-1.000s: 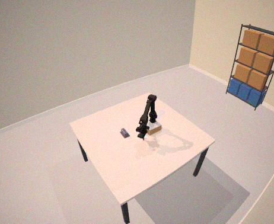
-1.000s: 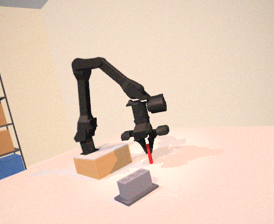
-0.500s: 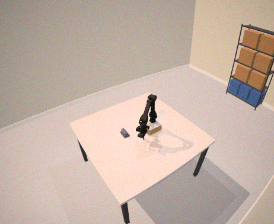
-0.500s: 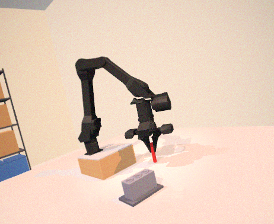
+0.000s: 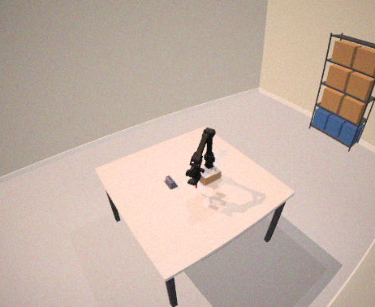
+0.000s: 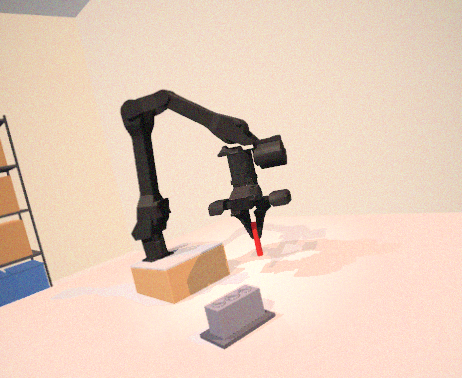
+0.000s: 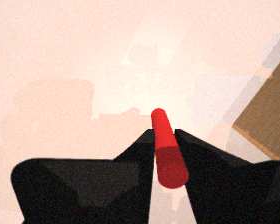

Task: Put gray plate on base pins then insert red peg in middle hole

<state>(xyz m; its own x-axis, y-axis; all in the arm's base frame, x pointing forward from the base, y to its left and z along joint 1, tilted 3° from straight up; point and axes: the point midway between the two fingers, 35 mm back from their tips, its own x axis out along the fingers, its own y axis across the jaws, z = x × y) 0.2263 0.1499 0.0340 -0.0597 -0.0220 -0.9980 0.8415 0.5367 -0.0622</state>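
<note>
The gray plate lies 190 mm to the right of my gripper tip, 130 mm ahead of it and 50 mm below it. Round my gripper tip: red peg (right at my gripper tip); dark base (190 mm to the right, 130 mm ahead, 80 mm below).
</note>
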